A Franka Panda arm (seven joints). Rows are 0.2 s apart.
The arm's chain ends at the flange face. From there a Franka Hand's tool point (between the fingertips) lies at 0.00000 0.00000 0.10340 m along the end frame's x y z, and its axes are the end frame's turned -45 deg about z.
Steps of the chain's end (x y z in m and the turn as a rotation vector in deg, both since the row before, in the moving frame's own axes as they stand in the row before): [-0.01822 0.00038 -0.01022 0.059 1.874 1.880]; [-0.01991 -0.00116 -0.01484 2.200 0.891 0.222]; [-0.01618 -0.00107 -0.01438 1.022 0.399 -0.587]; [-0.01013 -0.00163 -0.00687 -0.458 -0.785 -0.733]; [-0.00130 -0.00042 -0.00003 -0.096 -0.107 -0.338]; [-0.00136 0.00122 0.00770 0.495 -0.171 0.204]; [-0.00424 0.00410 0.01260 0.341 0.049 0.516]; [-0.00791 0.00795 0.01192 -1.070 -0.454 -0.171]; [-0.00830 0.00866 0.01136 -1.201 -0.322 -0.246]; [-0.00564 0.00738 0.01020 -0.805 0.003 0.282]
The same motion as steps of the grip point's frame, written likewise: [-0.01072 -0.01026 -0.01028 -1.283 1.367 1.880]; [-0.00931 -0.01656 -0.01493 0.926 2.186 0.222]; [-0.00888 -0.01300 -0.01440 0.441 1.005 -0.587]; [-0.00760 -0.00872 -0.00688 0.231 -0.879 -0.733]; [-0.00088 -0.00123 -0.00003 0.008 -0.144 -0.338]; [-0.00141 -0.00095 0.00770 0.471 0.229 0.204]; [-0.00540 -0.00047 0.01260 0.206 0.276 0.516]; [-0.01316 0.00082 0.01190 -0.436 -1.078 -0.171]; [-0.01393 0.00138 0.01134 -0.622 -1.077 -0.246]; [-0.01023 0.00226 0.01019 -0.571 -0.567 0.282]
